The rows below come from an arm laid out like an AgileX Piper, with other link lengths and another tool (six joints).
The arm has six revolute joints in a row. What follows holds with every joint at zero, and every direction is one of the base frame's. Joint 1 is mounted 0.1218 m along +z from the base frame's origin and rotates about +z. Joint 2 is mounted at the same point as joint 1 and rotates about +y. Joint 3 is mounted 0.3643 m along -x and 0.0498 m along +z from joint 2 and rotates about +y. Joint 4 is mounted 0.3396 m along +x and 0.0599 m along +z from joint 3 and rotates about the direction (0.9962, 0, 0.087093). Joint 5 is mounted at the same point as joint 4 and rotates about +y. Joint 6 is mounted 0.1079 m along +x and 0.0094 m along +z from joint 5 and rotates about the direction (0.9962, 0, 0.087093). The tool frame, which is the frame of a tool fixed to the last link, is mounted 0.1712 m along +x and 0.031 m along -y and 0.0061 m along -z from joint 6; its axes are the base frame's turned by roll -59.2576, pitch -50.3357 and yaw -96.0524 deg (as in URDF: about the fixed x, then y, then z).
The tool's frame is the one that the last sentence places.
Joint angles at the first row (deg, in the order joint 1, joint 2, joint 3, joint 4, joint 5, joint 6):
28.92, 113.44, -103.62, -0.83, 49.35, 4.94
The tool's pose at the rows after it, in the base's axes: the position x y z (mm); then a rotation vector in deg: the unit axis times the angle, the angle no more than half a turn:
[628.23 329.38 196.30 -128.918 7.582 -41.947]
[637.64 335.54 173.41 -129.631 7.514 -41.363]
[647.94 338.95 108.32 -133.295 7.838 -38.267]
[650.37 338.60 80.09 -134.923 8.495 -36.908]
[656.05 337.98 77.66 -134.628 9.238 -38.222]
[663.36 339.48 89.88 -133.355 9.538 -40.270]
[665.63 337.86 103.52 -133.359 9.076 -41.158]
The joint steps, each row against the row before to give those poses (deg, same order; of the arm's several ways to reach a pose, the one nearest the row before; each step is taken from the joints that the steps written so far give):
1.43, 3.08, -3.16, -0.20, -2.96, -0.45
0.09, 2.75, -0.97, -0.17, -1.03, -0.02
0.00, 5.96, -0.85, -0.63, -1.10, -0.14
0.00, 2.55, -0.42, -0.47, -0.26, 0.45
0.00, 0.55, -0.26, -1.15, -0.95, 1.45
0.00, -0.22, -0.94, -0.83, -0.57, 1.10
0.00, -0.47, -1.19, -0.62, 1.19, 0.00

